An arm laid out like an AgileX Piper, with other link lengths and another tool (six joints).
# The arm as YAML. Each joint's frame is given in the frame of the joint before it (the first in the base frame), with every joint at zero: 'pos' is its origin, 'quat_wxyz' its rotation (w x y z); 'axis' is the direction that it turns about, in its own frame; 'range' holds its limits. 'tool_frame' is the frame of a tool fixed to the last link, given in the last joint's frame.
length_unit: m
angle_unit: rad
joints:
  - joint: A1
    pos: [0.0, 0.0, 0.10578]
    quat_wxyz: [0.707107, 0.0, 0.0, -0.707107]
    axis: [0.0, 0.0, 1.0]
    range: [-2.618, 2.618]
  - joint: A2
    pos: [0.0, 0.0, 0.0]
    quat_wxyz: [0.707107, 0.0, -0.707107, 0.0]
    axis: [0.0, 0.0, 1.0]
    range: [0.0, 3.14]
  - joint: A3
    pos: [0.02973, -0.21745, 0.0]
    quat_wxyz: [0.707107, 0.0, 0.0, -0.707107]
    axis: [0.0, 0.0, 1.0]
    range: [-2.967, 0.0]
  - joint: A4
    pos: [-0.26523, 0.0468, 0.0]
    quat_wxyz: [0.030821, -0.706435, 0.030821, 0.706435]
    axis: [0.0, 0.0, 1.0]
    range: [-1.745, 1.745]
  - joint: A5
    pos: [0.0, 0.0, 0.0]
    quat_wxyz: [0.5, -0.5, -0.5, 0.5]
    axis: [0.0, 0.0, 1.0]
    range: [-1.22, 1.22]
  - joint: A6
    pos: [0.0, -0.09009, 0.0]
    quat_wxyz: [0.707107, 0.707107, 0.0, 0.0]
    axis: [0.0, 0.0, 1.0]
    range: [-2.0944, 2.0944]
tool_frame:
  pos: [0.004, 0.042, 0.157]
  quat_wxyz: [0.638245, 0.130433, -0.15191, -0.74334]
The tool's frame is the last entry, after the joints.
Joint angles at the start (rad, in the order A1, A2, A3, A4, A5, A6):
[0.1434 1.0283 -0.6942 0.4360 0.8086 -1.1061]
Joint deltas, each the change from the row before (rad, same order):
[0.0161 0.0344 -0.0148 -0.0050 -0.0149 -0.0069]
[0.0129 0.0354 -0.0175 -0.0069 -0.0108 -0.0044]
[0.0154 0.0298 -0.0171 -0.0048 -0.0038 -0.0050]
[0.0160 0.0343 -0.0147 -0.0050 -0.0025 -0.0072]
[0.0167 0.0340 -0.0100 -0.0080 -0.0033 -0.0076]
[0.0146 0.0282 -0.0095 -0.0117 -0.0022 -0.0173]
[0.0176 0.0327 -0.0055 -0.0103 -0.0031 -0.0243]
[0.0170 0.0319 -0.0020 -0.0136 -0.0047 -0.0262]
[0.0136 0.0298 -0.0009 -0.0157 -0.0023 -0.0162]
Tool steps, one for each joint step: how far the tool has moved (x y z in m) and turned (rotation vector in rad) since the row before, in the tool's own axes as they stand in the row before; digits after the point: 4 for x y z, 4 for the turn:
[0.0004 0.0010 0.0056 -0.0052 -0.0144 -0.0128]
[0.0009 0.0014 0.0051 -0.0076 -0.0137 -0.0099]
[-0.0010 -0.0001 0.0045 -0.0047 -0.0188 -0.0109]
[-0.0028 0.0019 0.0052 -0.0087 -0.0256 -0.0091]
[-0.0041 0.0037 0.0053 -0.0127 -0.0286 -0.0102]
[-0.0031 0.0039 0.0040 -0.0130 -0.0290 -0.0235]
[-0.0056 0.0055 0.0051 -0.0150 -0.0389 -0.0265]
[-0.0061 0.0069 0.0050 -0.0177 -0.0405 -0.0297]
[-0.0061 0.0072 0.0044 -0.0195 -0.0364 -0.0199]

